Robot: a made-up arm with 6 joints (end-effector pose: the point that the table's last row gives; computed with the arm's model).
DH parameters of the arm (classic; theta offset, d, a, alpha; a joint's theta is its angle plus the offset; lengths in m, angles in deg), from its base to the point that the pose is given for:
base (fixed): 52.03 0 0.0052 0
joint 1: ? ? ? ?
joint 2: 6.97 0 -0.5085 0
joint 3: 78.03 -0.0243 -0.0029 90
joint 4: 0 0.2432 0.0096 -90
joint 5: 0 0.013 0.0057 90
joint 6: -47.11 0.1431 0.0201 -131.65
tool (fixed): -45.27 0.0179 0 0
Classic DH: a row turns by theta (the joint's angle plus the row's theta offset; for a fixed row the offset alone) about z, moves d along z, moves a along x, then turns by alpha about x.
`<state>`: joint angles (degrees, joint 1 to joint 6).
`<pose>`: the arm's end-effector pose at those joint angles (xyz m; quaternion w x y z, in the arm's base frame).
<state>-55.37 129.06 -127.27 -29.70 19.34 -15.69</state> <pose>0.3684 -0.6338 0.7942 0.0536 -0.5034 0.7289 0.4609</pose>
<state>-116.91 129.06 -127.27 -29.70 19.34 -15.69</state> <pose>-0.3836 -0.6209 0.7942 0.2819 -0.0596 0.8838 0.3686</pose>
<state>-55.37 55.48 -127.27 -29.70 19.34 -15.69</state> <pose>-0.0957 0.0381 1.2712 0.0430 -0.5864 0.7926 -0.1614</pose>
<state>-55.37 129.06 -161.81 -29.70 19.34 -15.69</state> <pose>0.3469 -0.6027 1.0070 0.0512 -0.5715 0.7996 0.1772</pose>
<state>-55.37 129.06 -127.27 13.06 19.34 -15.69</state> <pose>0.4152 -0.6020 0.7868 0.3629 -0.6105 0.5571 0.4303</pose>
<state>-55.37 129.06 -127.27 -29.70 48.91 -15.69</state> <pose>0.3225 -0.6090 0.7500 0.1163 -0.3293 0.6888 0.6352</pose>
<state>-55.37 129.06 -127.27 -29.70 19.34 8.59</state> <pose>0.3738 -0.6293 0.7869 0.2536 -0.5370 0.6878 0.4174</pose>
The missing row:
joint 1: -52.03 0.4867 0.0052 -90
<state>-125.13 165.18 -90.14 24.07 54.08 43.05</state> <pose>-0.2478 -0.4432 0.2390 0.9107 0.4071 0.0001 0.0705</pose>
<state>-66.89 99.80 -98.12 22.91 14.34 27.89</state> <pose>0.2253 -0.4639 0.9403 0.7388 -0.5294 0.3700 0.1921</pose>
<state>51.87 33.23 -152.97 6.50 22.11 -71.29</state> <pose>-0.3063 -0.4351 1.1488 0.3222 -0.8520 0.1255 -0.3932</pose>
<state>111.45 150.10 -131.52 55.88 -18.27 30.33</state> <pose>-0.2904 0.7965 0.6175 0.1209 -0.2431 -0.4467 0.8525</pose>
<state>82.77 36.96 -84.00 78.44 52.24 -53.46</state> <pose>-0.1083 -0.1281 1.0662 0.1679 0.5403 0.7963 -0.2140</pose>
